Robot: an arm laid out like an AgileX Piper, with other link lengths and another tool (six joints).
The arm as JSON. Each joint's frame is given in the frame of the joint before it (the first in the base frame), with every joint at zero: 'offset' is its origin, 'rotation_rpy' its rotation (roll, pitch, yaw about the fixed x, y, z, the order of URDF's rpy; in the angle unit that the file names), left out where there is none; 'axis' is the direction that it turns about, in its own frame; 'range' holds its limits. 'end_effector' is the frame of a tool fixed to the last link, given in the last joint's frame.
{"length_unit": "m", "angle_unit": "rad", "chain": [
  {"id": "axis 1", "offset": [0.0, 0.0, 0.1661], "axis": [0.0, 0.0, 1.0], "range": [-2.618, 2.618]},
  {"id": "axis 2", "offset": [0.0, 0.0, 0.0], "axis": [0.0, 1.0, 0.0], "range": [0.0, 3.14]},
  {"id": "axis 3", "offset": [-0.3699, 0.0, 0.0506], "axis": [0.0, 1.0, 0.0], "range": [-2.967, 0.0]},
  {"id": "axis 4", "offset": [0.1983, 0.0, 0.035], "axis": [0.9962, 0.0, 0.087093], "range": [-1.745, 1.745]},
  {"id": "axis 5", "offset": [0.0, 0.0, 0.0], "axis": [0.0, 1.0, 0.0], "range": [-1.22, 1.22]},
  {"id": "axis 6", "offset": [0.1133, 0.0, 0.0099], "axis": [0.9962, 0.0, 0.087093], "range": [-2.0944, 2.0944]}
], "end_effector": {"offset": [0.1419, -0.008, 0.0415], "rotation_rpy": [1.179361, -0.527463, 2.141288]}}
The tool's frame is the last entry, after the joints.
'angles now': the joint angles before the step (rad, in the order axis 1, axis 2, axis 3, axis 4, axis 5, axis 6). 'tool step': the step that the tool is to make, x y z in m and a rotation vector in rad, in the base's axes. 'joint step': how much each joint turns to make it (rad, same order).
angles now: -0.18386, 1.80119, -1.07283, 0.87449, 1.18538, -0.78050
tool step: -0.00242, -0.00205, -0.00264, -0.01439, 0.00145, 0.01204
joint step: 0.00000, -0.00001, 0.00001, -0.01811, 0.00000, -0.00170
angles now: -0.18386, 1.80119, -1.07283, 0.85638, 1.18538, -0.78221
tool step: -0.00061, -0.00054, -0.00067, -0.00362, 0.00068, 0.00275
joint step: 0.00000, 0.00000, -0.00003, -0.00461, 0.00002, 0.00003
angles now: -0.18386, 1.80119, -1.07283, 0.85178, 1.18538, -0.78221
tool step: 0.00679, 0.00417, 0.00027, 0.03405, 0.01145, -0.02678
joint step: 0.00001, 0.01724, 0.00002, 0.04051, -0.00165, 0.00181
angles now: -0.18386, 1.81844, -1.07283, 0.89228, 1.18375, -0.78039
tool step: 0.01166, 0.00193, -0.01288, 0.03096, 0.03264, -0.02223
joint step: -0.00001, 0.05666, -0.00543, 0.03696, -0.00965, -0.01036
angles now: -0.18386, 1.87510, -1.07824, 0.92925, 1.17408, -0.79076
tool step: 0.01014, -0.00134, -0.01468, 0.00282, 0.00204, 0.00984
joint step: 0.00000, 0.05196, -0.01232, 0.01027, -0.01488, -0.03824
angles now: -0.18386, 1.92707, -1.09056, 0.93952, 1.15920, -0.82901
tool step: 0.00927, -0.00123, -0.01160, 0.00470, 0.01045, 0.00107
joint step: 0.00000, 0.04471, -0.02053, 0.00655, -0.00553, -0.01323
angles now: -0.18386, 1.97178, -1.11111, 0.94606, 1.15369, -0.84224
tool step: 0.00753, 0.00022, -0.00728, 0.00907, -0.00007, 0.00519
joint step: 0.00001, 0.03355, -0.01796, 0.01031, -0.00001, -0.01880
